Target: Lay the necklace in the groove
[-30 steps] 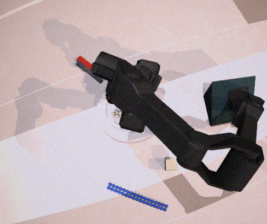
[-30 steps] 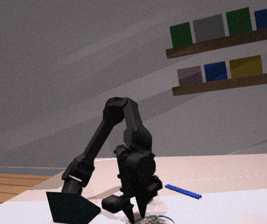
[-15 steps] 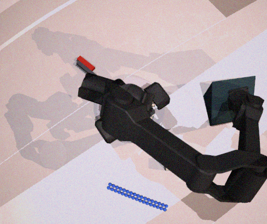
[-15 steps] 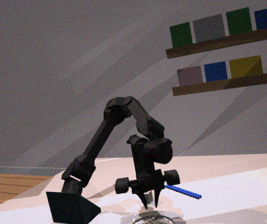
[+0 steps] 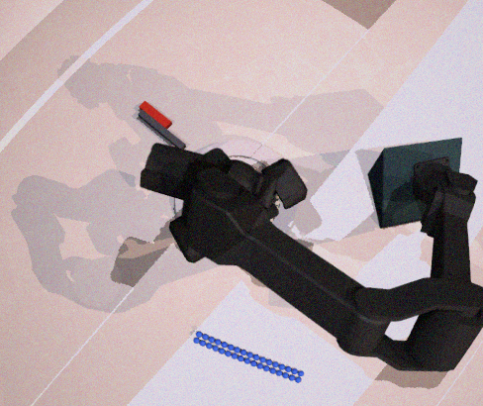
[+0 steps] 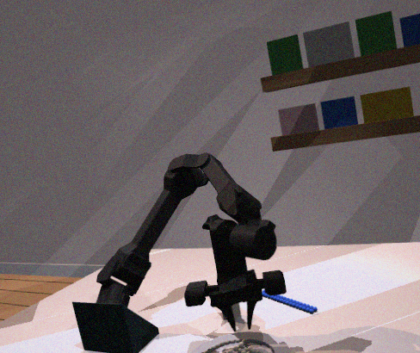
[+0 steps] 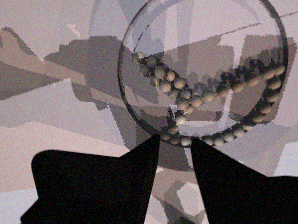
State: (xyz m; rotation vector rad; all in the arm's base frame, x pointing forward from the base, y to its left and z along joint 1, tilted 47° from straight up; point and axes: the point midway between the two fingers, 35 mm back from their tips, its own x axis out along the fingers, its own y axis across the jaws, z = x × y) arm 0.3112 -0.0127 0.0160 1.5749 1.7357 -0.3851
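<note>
The round bead board is 50 mm to the right of my gripper tip and 30 mm below it. From my gripper tip the other things lie so: small beige cube (130 mm to the left, 80 mm behind, 20 mm below); then grey block (220 mm to the right, 110 mm ahead, 40 mm below).
</note>
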